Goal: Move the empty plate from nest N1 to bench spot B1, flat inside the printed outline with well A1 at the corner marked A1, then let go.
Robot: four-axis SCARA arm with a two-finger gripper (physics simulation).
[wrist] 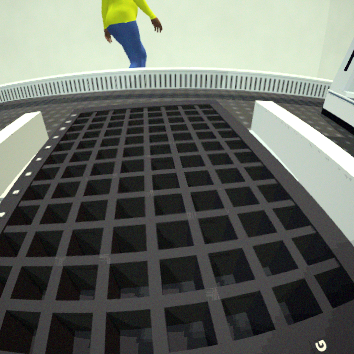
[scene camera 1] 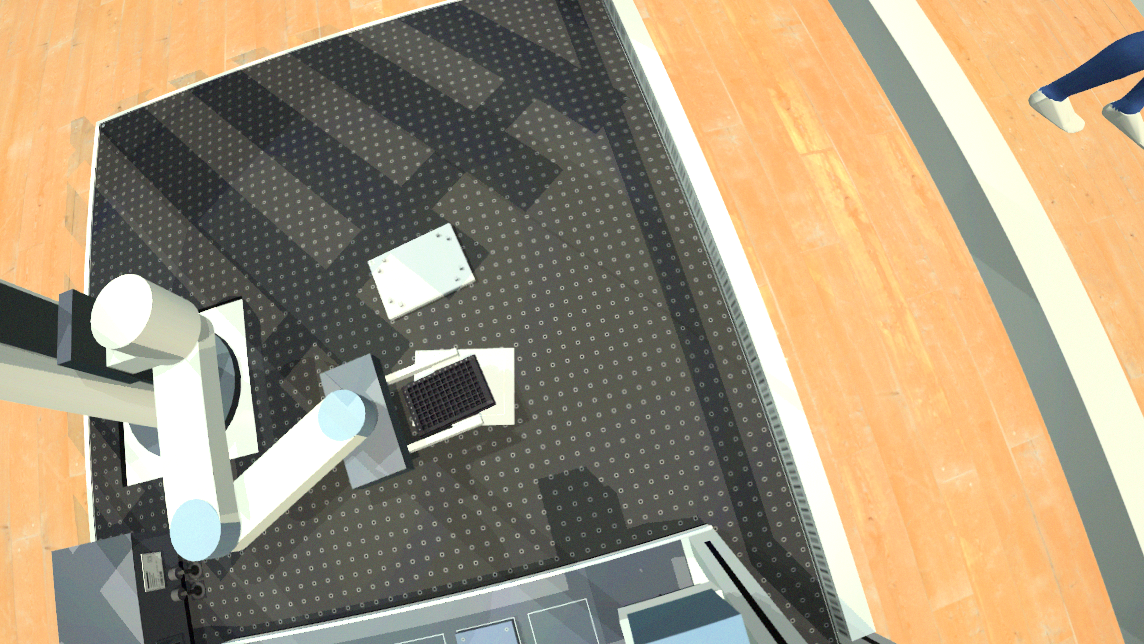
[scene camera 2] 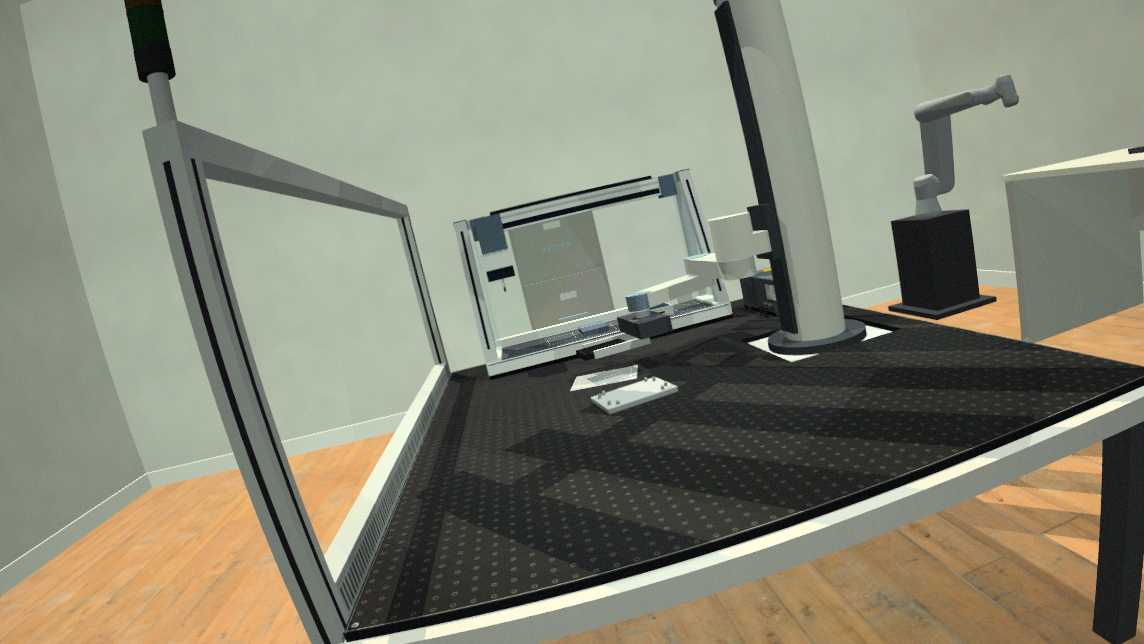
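Pixels of known places: gripper, fingertip midpoint: [wrist: 148,121] [scene camera 1: 469,385] [scene camera 2: 588,351]; arm's base at its link origin: [scene camera 2: 817,339].
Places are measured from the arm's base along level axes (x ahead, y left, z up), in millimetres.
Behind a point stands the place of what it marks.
Note:
The black many-welled plate [scene camera 1: 448,394] {z 90, x 524, y -156 mm} [scene camera 2: 598,349] [wrist: 162,200] {z 88, x 502, y -163 mm} is between the white fingers of my gripper [scene camera 1: 470,386] {z 88, x 559, y -151 mm} [scene camera 2: 588,352] {z 88, x 559, y -151 mm} [wrist: 148,121] {z 88, x 559, y -151 mm}, which is shut on its long sides. In scene camera 2 the plate hangs above the bench. Under it in scene camera 1 is a white sheet [scene camera 1: 501,388] {z 15, x 596, y -153 mm} [scene camera 2: 582,384] {z 15, x 597, y -121 mm}, partly covered by plate and fingers; the plate is turned at an angle to the sheet. The printed outline and A1 mark cannot be made out. The white nest [scene camera 1: 421,272] {z 25, x 508, y 82 mm} [scene camera 2: 634,394] {z 25, x 506, y 107 mm} has small corner pegs and holds no plate. A letter G shows at the plate's near right in the wrist view.
A framed machine [scene camera 1: 560,584] {z 62, x 613, y -470 mm} [scene camera 2: 469,296] {z 273, x 848, y -513 mm} stands along one bench side. The arm's column [scene camera 2: 800,176] {z 408, x 8, y 74 mm} rises from the bench. A grey box [scene camera 1: 96,592] {z 127, x -116, y -331 mm} is at lower left in scene camera 1. A low white slotted rail [scene camera 1: 720,272] {z 27, x 1004, y -66 mm} [wrist: 175,80] {z 31, x 1004, y -151 mm} edges the bench; a person [wrist: 129,35] is beyond it.

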